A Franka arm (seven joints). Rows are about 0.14 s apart.
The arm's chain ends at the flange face. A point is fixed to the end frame.
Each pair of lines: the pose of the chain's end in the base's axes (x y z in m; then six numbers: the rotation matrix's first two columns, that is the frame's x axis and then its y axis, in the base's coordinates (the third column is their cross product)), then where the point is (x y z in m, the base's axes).
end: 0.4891 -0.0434 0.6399 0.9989 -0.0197 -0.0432 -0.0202 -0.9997 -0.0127
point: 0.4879 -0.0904 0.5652
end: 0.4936 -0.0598 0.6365 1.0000 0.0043 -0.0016 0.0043 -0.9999 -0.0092
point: 0.4967 -0.1071 0.5621
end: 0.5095 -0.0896 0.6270 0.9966 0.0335 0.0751 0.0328 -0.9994 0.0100
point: 0.5196 -0.1380 0.5539
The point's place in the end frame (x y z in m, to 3 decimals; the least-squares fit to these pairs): 0.003 0.048 0.074
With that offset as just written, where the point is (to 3 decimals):
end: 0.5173 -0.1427 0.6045 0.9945 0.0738 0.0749 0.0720 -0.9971 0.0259
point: 0.529 -0.192 0.532
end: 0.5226 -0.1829 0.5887 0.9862 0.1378 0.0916 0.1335 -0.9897 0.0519
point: 0.539 -0.233 0.518
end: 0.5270 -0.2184 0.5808 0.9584 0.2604 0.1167 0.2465 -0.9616 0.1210
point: 0.552 -0.270 0.514
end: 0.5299 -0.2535 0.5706 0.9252 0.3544 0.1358 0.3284 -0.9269 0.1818
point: 0.563 -0.306 0.508
